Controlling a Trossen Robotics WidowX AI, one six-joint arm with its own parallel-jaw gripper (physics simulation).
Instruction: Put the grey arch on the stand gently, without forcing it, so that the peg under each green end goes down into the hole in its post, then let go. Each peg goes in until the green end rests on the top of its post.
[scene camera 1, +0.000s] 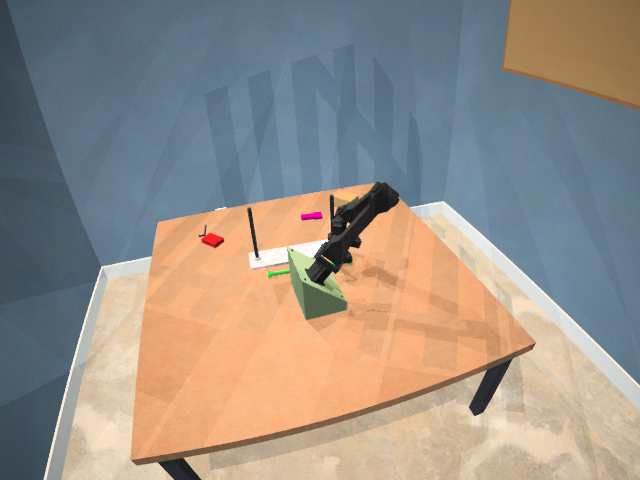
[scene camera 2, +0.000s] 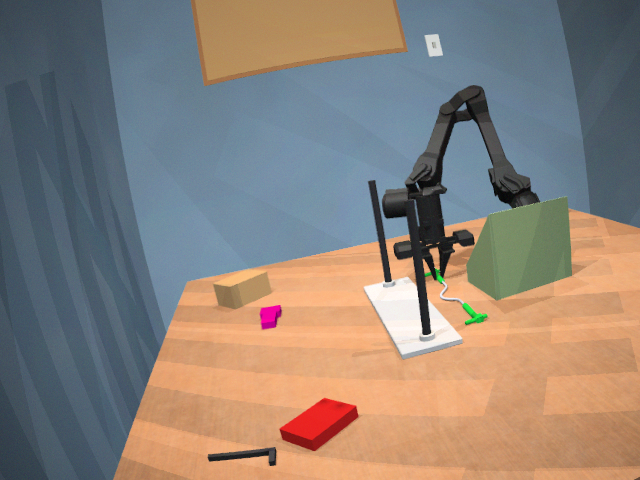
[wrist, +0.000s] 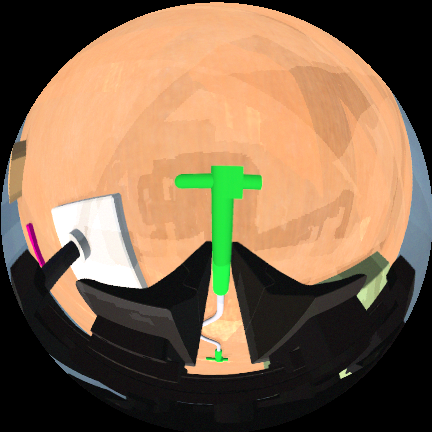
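Pixels of known places: gripper, between the fingertips: (scene camera 2: 438, 279) (wrist: 220, 247); arm's base, origin of its link: (scene camera 1: 314, 277) (scene camera 2: 534, 221).
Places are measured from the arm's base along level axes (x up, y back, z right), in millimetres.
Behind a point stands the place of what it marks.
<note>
The grey arch (scene camera 2: 452, 299) {x -122, y -219, z 20 mm} (wrist: 220, 303) {x -119, y -189, z 122 mm} lies low at the table top beside the stand. One green end (wrist: 222, 215) {x -116, y -177, z 198 mm} is between the fingers, with its crossbar beyond the fingertips in the wrist view. The other green end (scene camera 1: 279, 272) {x -118, y -218, z -71 mm} (scene camera 2: 472, 313) {x -118, y -228, z -88 mm} lies on the table. My gripper (scene camera 2: 437, 277) {x -127, y -181, z 172 mm} (wrist: 220, 247) {x -127, y -181, z 172 mm} points down and is shut on the near green end. In scene camera 1 the arm mostly hides the fingers. The stand has a white base (scene camera 1: 276, 256) {x -116, y -325, z -52 mm} (scene camera 2: 408, 317) {x -116, y -334, z -17 mm} (wrist: 97, 225) {x -116, y -262, z 206 mm} and two upright black posts (scene camera 1: 252, 235) {x 6, y -336, z -136 mm} (scene camera 2: 380, 235) {x 5, y -302, z 187 mm}. The post-top holes are too small to see.
A green sloped block (scene camera 1: 324, 304) {x -73, y 64, z 8 mm} (scene camera 2: 529, 248) {x -38, y -56, z -53 mm} stands close beside the arch, opposite the stand. A tan block (scene camera 2: 241, 289) {x -86, y -622, z 350 mm}, a magenta piece (scene camera 1: 311, 215) {x -113, y -573, z 199 mm} (scene camera 2: 269, 316) {x -113, y -579, z 184 mm}, a red block (scene camera 1: 212, 240) {x -108, y -558, z -296 mm} (scene camera 2: 318, 422) {x -108, y -577, z -307 mm} and a black angled piece (scene camera 2: 241, 455) {x -122, y -691, z -324 mm} lie beyond the stand.
</note>
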